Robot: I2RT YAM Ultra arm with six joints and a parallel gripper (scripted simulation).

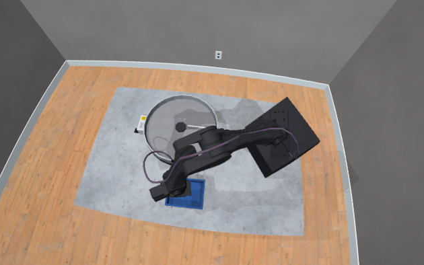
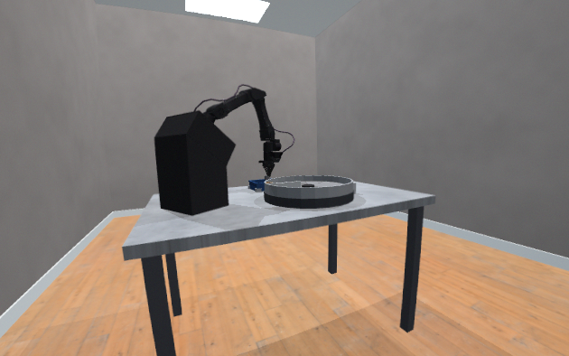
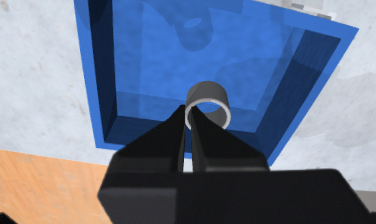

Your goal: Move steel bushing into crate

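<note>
The blue crate lies 60 mm below my hand and 10 mm behind it. The rest, counted from my hand: round grey turntable: 350 mm to the right, 100 mm ahead, 30 mm below.
</note>
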